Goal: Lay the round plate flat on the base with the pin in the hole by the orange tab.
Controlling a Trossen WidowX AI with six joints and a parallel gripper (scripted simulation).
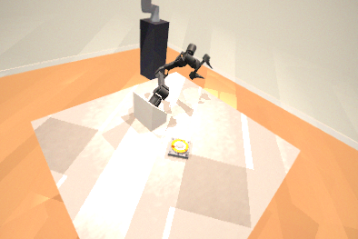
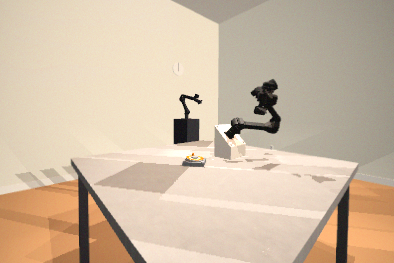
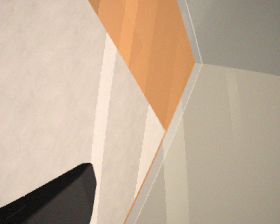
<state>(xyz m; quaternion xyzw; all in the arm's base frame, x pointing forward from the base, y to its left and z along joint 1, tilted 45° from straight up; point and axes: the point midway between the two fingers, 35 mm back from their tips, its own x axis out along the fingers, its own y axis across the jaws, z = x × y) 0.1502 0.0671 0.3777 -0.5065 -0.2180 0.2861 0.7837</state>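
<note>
The grey square base is 11 cm ahead of my gripper tip, 40 cm to the right of it and 32 cm below it.
</note>
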